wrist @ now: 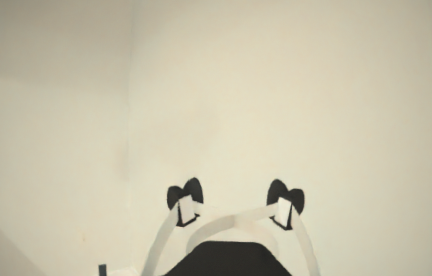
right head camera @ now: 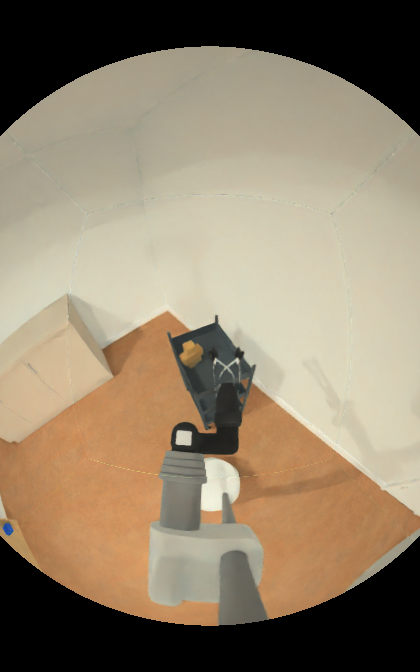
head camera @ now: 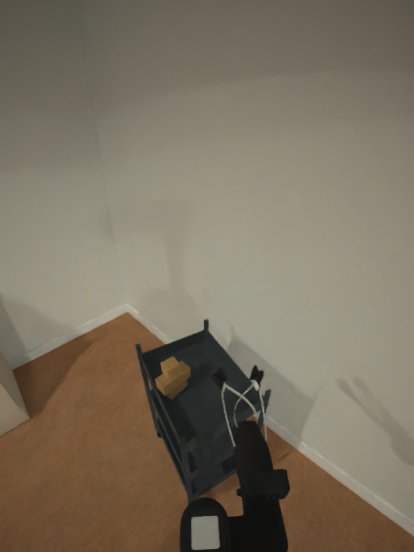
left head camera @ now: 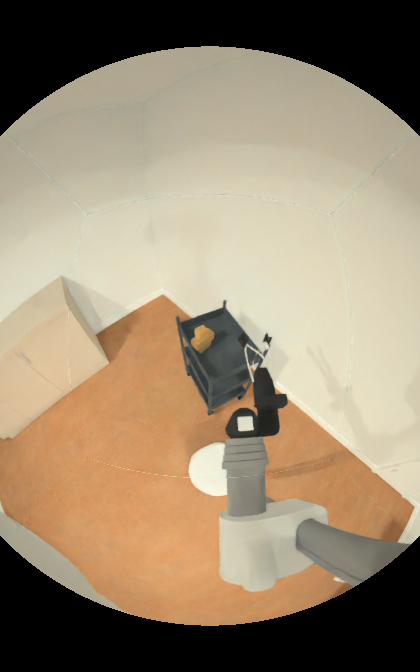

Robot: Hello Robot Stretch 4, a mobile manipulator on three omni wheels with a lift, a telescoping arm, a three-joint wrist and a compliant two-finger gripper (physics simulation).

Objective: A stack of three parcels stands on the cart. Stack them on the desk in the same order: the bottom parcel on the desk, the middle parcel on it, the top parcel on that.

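Places are measured from the robot's base along level axes (x ahead, y left, z up), in metres.
Pixels of known places: gripper, fingertip midpoint: (wrist: pixel 235 194) (head camera: pixel 236 367).
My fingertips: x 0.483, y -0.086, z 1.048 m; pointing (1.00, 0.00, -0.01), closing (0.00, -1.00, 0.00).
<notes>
Behind a point stands the place of what it marks.
A stack of three tan parcels (head camera: pixel 173 378) {x 0.694, y 0.099, z 0.737 m} (left head camera: pixel 202 339) (right head camera: pixel 191 354) stands near the left edge of the dark cart's (head camera: pixel 202 407) {x 0.633, y -0.006, z 0.635 m} (left head camera: pixel 225 352) (right head camera: pixel 205 377) top tray. The small top parcel (head camera: pixel 171 367) {x 0.705, y 0.103, z 0.787 m} sits on wider ones; their borders are hard to tell. My gripper (head camera: pixel 238 376) {x 0.483, y -0.086, z 1.048 m} (left head camera: pixel 255 340) (right head camera: pixel 226 354) (wrist: pixel 235 194) {x 0.483, y -0.086, z 1.048 m} is open and empty, fingertips well apart, and appears over the right part of the cart, to the right of the stack. A dark cart post (wrist: pixel 102 270) {x 0.849, y 0.255, z 0.741 m} shows at the lower left of the wrist view; the parcels do not show there. I cannot make out the desk.
Pale walls meet in a corner behind the cart; one runs close along its right side. A beige cabinet (head camera: pixel 9 400) {x 0.891, y 1.099, z 0.262 m} (left head camera: pixel 37 370) (right head camera: pixel 45 385) stands at the left. A wooden shelf unit (right head camera: pixel 24 542) with a blue object (right head camera: pixel 8 529) shows at the lower left.
</notes>
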